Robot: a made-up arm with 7 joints. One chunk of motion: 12 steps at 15 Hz.
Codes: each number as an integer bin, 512 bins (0 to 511) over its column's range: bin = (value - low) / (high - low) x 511, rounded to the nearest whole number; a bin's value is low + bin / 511 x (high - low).
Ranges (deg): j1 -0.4..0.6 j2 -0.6..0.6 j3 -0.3..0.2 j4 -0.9..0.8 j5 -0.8..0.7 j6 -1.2..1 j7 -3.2..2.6
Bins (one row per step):
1: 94 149 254 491 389 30 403
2: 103 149 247 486 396 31 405
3: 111 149 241 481 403 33 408
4: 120 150 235 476 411 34 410
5: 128 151 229 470 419 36 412
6: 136 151 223 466 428 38 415
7: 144 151 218 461 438 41 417
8: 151 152 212 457 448 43 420
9: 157 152 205 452 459 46 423
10: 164 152 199 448 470 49 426
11: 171 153 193 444 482 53 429
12: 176 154 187 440 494 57 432
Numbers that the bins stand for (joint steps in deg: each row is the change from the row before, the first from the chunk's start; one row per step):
1: -0.216 -0.250 -0.051 0.733 0.342 -1.071 1.374
2: -0.198 -0.250 -0.058 0.717 0.362 -1.067 1.397
3: -0.183 -0.250 -0.064 0.700 0.383 -1.058 1.431
4: -0.165 -0.248 -0.070 0.684 0.406 -1.054 1.454
5: -0.150 -0.245 -0.076 0.664 0.430 -1.045 1.476
6: -0.134 -0.245 -0.082 0.650 0.456 -1.036 1.510
7: -0.118 -0.245 -0.087 0.634 0.486 -1.023 1.533
8: -0.105 -0.243 -0.093 0.620 0.515 -1.015 1.567
9: -0.093 -0.243 -0.099 0.604 0.547 -1.002 1.601
10: -0.079 -0.243 -0.105 0.590 0.580 -0.989 1.635
11: -0.065 -0.241 -0.111 0.577 0.615 -0.972 1.669
12: -0.056 -0.238 -0.117 0.564 0.650 -0.955 1.703

